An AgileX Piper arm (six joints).
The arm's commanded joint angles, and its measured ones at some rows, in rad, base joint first. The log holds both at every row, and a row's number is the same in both.
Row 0, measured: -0.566, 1.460, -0.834, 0.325, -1.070, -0.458
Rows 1 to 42, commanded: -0.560, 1.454, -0.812, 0.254, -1.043, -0.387; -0.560, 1.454, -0.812, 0.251, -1.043, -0.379; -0.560, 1.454, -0.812, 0.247, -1.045, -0.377; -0.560, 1.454, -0.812, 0.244, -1.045, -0.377; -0.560, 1.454, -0.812, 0.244, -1.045, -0.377; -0.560, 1.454, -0.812, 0.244, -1.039, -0.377; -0.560, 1.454, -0.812, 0.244, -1.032, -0.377; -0.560, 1.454, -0.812, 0.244, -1.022, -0.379; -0.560, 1.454, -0.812, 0.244, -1.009, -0.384; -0.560, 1.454, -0.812, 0.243, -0.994, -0.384; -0.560, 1.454, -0.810, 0.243, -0.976, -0.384; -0.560, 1.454, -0.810, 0.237, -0.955, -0.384; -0.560, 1.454, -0.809, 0.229, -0.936, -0.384; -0.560, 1.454, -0.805, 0.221, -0.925, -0.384; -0.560, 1.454, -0.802, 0.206, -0.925, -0.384; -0.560, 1.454, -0.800, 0.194, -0.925, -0.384; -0.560, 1.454, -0.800, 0.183, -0.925, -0.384; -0.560, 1.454, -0.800, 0.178, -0.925, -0.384; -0.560, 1.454, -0.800, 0.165, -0.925, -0.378; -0.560, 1.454, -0.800, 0.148, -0.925, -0.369; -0.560, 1.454, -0.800, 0.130, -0.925, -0.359; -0.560, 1.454, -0.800, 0.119, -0.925, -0.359; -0.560, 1.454, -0.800, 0.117, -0.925, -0.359; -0.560, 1.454, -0.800, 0.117, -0.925, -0.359; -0.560, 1.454, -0.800, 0.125, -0.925, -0.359; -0.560, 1.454, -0.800, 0.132, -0.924, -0.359; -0.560, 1.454, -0.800, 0.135, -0.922, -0.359; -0.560, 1.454, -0.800, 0.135, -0.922, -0.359; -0.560, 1.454, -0.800, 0.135, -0.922, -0.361; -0.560, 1.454, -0.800, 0.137, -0.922, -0.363; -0.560, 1.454, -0.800, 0.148, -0.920, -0.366; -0.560, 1.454, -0.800, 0.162, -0.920, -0.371; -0.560, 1.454, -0.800, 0.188, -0.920, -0.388; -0.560, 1.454, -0.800, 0.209, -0.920, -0.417; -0.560, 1.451, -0.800, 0.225, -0.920, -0.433; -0.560, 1.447, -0.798, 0.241, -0.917, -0.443; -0.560, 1.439, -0.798, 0.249, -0.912, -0.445; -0.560, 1.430, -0.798, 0.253, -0.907, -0.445; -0.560, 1.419, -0.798, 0.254, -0.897, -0.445; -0.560, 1.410, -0.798, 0.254, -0.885, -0.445; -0.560, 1.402, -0.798, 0.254, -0.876, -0.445; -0.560, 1.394, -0.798, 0.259, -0.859, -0.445
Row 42, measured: -0.564, 1.425, -0.810, 0.229, -0.948, -0.443
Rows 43 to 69, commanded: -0.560, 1.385, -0.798, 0.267, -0.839, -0.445; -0.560, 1.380, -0.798, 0.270, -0.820, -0.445; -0.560, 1.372, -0.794, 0.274, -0.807, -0.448; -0.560, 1.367, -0.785, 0.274, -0.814, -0.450; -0.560, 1.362, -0.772, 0.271, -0.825, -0.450; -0.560, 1.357, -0.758, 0.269, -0.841, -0.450; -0.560, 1.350, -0.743, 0.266, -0.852, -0.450; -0.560, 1.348, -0.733, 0.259, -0.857, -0.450; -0.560, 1.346, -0.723, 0.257, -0.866, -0.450; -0.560, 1.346, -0.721, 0.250, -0.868, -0.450; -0.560, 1.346, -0.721, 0.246, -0.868, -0.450; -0.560, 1.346, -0.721, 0.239, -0.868, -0.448; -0.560, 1.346, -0.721, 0.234, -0.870, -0.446; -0.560, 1.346, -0.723, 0.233, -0.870, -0.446; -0.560, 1.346, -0.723, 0.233, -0.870, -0.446; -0.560, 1.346, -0.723, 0.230, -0.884, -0.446; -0.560, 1.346, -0.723, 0.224, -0.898, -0.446; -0.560, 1.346, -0.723, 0.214, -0.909, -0.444; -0.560, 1.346, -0.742, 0.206, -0.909, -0.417; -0.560, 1.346, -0.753, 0.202, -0.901, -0.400; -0.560, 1.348, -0.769, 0.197, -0.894, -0.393; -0.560, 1.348, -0.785, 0.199, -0.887, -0.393; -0.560, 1.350, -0.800, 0.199, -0.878, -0.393; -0.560, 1.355, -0.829, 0.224, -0.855, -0.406; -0.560, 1.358, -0.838, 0.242, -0.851, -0.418; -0.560, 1.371, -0.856, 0.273, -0.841, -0.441; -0.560, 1.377, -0.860, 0.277, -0.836, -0.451
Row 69, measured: -0.562, 1.367, -0.824, 0.249, -0.823, -0.423
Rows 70 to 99, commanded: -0.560, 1.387, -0.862, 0.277, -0.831, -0.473; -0.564, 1.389, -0.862, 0.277, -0.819, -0.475; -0.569, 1.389, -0.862, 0.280, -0.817, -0.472; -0.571, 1.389, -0.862, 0.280, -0.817, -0.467; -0.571, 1.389, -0.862, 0.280, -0.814, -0.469; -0.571, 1.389, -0.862, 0.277, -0.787, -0.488; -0.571, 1.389, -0.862, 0.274, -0.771, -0.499; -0.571, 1.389, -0.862, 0.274, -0.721, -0.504; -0.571, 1.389, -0.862, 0.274, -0.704, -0.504; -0.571, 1.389, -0.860, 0.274, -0.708, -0.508; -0.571, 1.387, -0.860, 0.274, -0.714, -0.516; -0.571, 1.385, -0.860, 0.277, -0.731, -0.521; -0.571, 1.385, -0.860, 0.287, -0.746, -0.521; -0.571, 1.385, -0.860, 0.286, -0.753, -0.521; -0.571, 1.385, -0.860, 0.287, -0.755, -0.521; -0.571, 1.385, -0.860, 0.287, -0.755, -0.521; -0.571, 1.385, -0.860, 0.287, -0.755, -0.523; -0.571, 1.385, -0.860, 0.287, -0.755, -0.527; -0.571, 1.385, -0.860, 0.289, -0.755, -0.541; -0.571, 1.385, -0.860, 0.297, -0.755, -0.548; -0.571, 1.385, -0.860, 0.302, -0.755, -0.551; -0.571, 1.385, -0.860, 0.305, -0.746, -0.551; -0.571, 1.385, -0.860, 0.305, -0.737, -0.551; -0.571, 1.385, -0.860, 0.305, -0.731, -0.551; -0.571, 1.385, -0.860, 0.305, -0.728, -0.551; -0.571, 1.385, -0.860, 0.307, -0.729, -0.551; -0.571, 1.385, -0.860, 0.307, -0.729, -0.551; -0.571, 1.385, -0.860, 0.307, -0.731, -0.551; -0.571, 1.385, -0.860, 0.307, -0.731, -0.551; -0.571, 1.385, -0.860, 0.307, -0.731, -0.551
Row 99, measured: -0.568, 1.391, -0.857, 0.298, -0.734, -0.544
